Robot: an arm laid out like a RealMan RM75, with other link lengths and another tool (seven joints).
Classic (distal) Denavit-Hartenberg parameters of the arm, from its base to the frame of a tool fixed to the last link. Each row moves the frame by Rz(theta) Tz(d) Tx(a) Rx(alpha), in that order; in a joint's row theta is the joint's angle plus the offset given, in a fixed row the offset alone. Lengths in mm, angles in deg.
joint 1: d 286.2; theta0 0; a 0; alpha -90
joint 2: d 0; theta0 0; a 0; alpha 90
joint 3: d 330.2; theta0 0; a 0; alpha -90
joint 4: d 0; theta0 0; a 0; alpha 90
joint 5: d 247.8; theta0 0; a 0; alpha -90
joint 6: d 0; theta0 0; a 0; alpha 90
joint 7: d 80.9; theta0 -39.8; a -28.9; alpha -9
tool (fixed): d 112.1; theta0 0; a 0; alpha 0
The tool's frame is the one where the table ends.
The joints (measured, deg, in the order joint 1, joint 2, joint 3, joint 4, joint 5, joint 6, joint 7), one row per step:
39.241, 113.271, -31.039, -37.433, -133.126, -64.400, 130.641
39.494, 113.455, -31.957, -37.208, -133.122, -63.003, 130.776
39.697, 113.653, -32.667, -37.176, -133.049, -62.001, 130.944
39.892, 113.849, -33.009, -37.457, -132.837, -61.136, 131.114
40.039, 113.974, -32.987, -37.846, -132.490, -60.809, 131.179
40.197, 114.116, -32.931, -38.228, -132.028, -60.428, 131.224
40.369, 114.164, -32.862, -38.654, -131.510, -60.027, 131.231
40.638, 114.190, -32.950, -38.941, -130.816, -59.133, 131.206
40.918, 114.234, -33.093, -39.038, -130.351, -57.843, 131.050
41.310, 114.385, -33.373, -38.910, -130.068, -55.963, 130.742
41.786, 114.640, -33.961, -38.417, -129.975, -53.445, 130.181
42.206, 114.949, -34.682, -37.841, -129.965, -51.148, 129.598
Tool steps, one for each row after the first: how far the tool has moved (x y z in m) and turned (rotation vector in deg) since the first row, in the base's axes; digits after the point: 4 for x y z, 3 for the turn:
-0.0010, 0.0032, -0.0035, 0.251, -0.830, -0.016
-0.0027, 0.0058, -0.0060, 0.492, -1.367, 0.043
-0.0050, 0.0092, -0.0058, 1.177, -1.662, 0.160
-0.0079, 0.0118, -0.0040, 1.847, -1.554, 0.388
-0.0110, 0.0146, -0.0020, 2.625, -1.344, 0.622
-0.0141, 0.0180, 0.0014, 3.545, -1.199, 0.915
-0.0176, 0.0227, 0.0049, 4.770, -1.168, 1.195
-0.0197, 0.0275, 0.0075, 6.021, -1.510, 1.352
-0.0215, 0.0331, 0.0083, 7.348, -2.246, 1.458
-0.0226, 0.0389, 0.0060, 8.560, -3.524, 1.556
-0.0235, 0.0433, 0.0017, 9.354, -4.812, 1.703

